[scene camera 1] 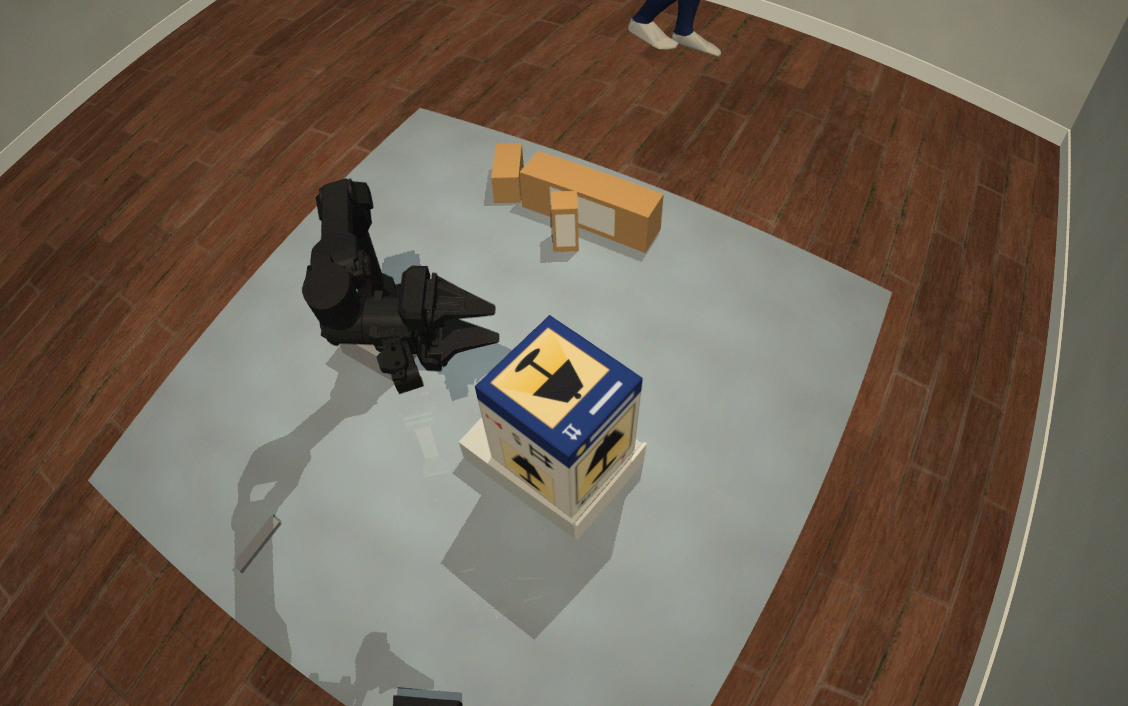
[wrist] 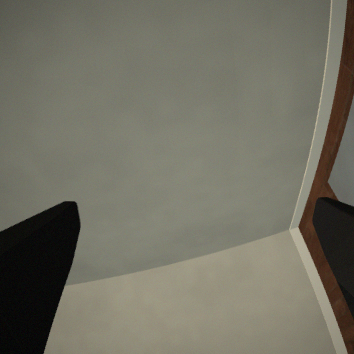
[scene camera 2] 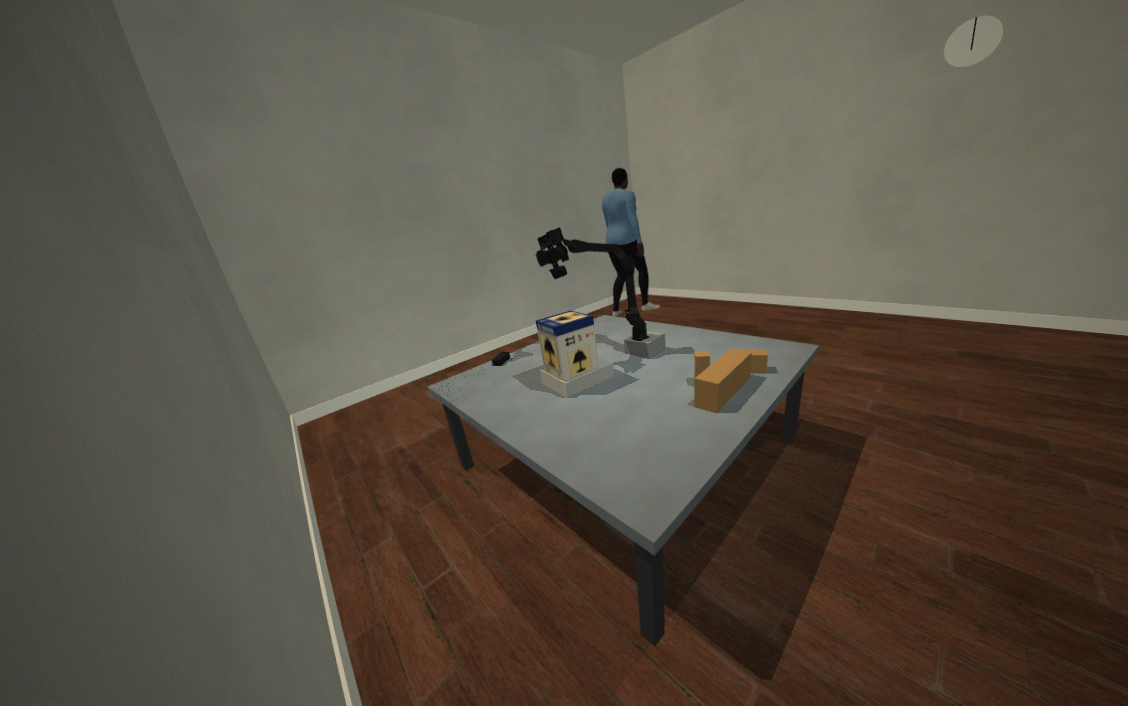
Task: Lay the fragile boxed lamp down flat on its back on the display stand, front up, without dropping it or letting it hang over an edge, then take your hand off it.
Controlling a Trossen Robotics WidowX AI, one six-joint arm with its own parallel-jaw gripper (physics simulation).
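Frame: origin at the arm's base, x ahead, y left, z up, level; metres.
Where they show: gripper, between the fingertips: (scene camera 1: 497, 324) (wrist: 200, 213) (scene camera 2: 545, 260); arm's base, origin of its link: (scene camera 2: 640, 338).
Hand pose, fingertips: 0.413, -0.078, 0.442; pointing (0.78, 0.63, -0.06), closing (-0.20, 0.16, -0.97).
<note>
Things, the pixels of their top centre, and the offset from my fingertips, as dx, dy, dz. Level surfaces: height alone.
- boxed lamp, centre of its top: (scene camera 1: 558, 382) (scene camera 2: 563, 318) +0.006, +0.089, -0.230
- long orange box, centre of its top: (scene camera 1: 590, 181) (scene camera 2: 725, 364) -0.337, +0.586, -0.409
- grey table, height of its surface: dz -0.519
- small dark object, centre of its top: (scene camera 2: 500, 355) +0.138, -0.410, -0.484
The boxed lamp (scene camera 1: 559, 391) (scene camera 2: 568, 349) rests on the low cream display stand (scene camera 1: 477, 447) (scene camera 2: 552, 383). A blue-edged face with a large yellow lamp picture is up. The lamp pictures on the visible side faces stand upright, with the shade at the top. Stand rim shows along the near sides of the box, with no overhang visible there; the far sides are hidden. My gripper (scene camera 1: 496, 323) (scene camera 2: 552, 254) (wrist: 200, 213) is open and empty, raised above the box's height and apart from it. Neither box nor stand shows in the wrist view.
A long orange box (scene camera 1: 592, 198) (scene camera 2: 722, 381) and two small orange boxes (scene camera 1: 506, 173) (scene camera 1: 564, 221) stand on the grey table (scene camera 1: 748, 333) (scene camera 2: 632, 449). A small dark object (scene camera 2: 500, 358) lies near the table's edge. A person (scene camera 2: 620, 218) stands beyond the table.
</note>
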